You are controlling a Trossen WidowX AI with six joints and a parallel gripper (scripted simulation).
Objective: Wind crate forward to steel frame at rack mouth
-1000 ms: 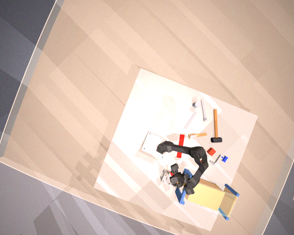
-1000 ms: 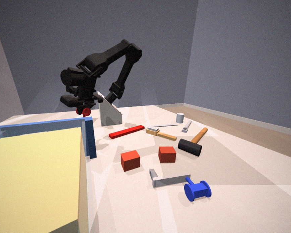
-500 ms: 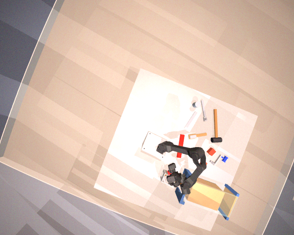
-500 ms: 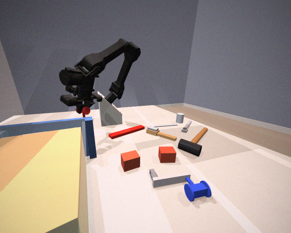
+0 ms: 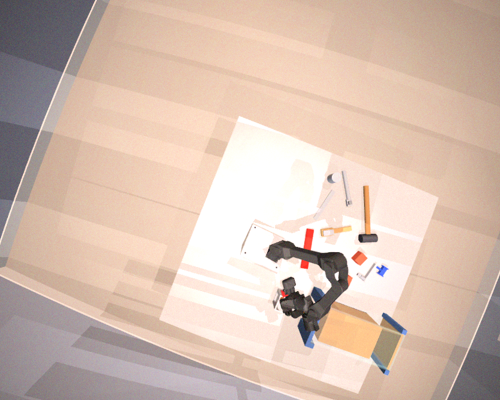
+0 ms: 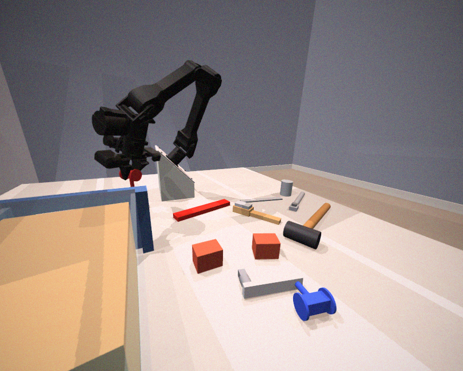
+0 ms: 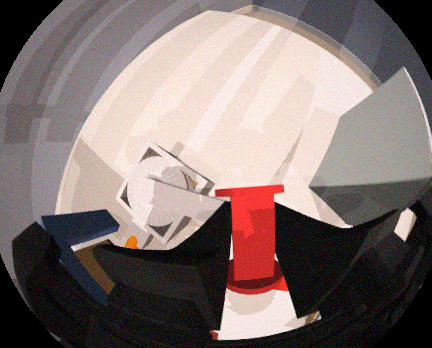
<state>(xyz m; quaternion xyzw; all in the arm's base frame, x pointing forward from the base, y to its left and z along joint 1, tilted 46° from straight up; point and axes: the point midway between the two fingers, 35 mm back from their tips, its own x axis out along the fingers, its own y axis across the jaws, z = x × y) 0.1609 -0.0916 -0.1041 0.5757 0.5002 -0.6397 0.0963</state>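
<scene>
Right now the winch handle is 3 cm ahead of my gripper tip, 2 cm to the right of it and 3 cm below it. Also, from my gripper tip: red knob 1 cm ahead, 1 cm to the left; winch 4 cm ahead, 9 cm to the right, 10 cm below; blue steel frame 22 cm ahead, 6 cm to the right, 3 cm below.
</scene>
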